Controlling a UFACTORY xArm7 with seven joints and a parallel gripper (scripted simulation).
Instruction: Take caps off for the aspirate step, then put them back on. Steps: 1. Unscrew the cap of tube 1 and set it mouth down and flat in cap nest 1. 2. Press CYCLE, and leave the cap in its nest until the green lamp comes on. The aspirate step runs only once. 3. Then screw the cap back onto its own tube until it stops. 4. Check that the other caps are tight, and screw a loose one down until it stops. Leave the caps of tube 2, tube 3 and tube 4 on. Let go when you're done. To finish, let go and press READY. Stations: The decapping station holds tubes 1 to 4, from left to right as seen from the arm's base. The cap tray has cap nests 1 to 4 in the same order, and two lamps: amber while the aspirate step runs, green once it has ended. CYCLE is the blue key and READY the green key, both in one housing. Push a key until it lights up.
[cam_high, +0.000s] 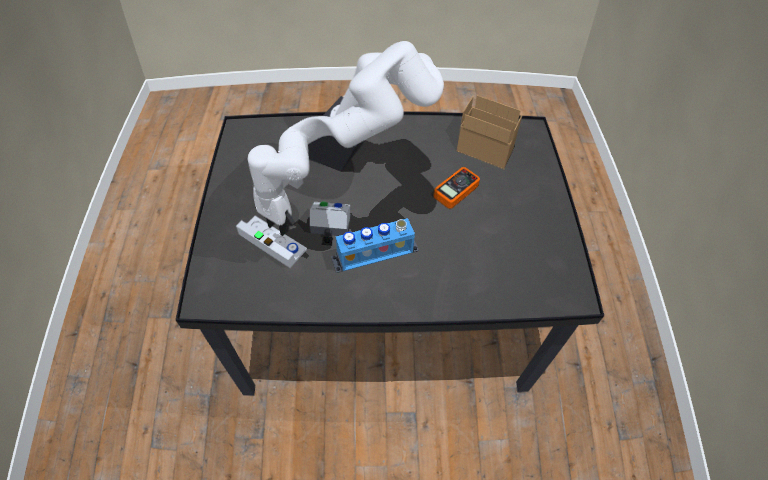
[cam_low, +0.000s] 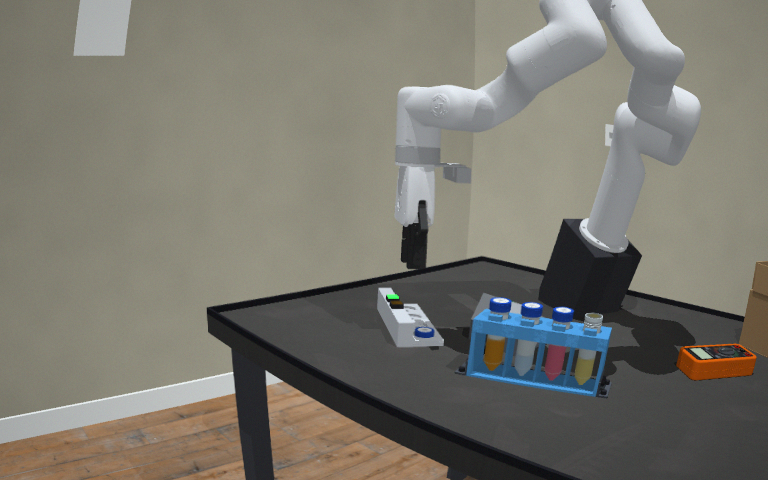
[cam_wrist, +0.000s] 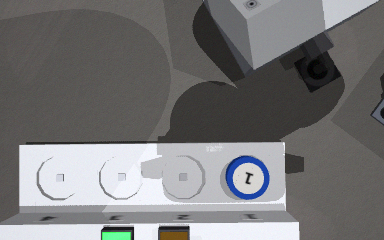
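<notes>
My gripper is now 1 cm past the cap 1, 3 cm to the right of it and 14 cm above it. From my hand the other things lie so: grey key housing: 11 cm behind, 15 cm to the left, 10 cm below.
</notes>
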